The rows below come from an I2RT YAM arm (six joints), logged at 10 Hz.
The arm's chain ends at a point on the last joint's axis. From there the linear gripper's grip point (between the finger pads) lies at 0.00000 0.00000 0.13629 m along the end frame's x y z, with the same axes.
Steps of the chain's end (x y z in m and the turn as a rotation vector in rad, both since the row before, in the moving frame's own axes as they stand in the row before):
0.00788 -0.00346 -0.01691 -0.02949 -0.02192 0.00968
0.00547 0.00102 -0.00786 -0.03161 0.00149 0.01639
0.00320 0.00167 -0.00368 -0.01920 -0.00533 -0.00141
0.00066 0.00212 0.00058 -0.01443 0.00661 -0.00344
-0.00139 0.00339 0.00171 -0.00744 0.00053 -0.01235
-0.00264 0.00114 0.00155 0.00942 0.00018 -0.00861
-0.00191 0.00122 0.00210 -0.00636 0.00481 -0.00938
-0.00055 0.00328 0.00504 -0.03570 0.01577 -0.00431
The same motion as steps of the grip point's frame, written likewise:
0.00487 0.00054 -0.01700 -0.02949 -0.02192 0.00968
0.00564 0.00533 -0.00793 -0.03161 0.00149 0.01639
0.00248 0.00429 -0.00371 -0.01920 -0.00533 -0.00141
0.00156 0.00409 0.00056 -0.01443 0.00661 -0.00344
-0.00131 0.00440 0.00171 -0.00744 0.00053 -0.01235
-0.00262 -0.00014 0.00154 0.00942 0.00018 -0.00861
-0.00125 0.00208 0.00210 -0.00636 0.00481 -0.00938
0.00161 0.00814 0.00494 -0.03570 0.01577 -0.00431

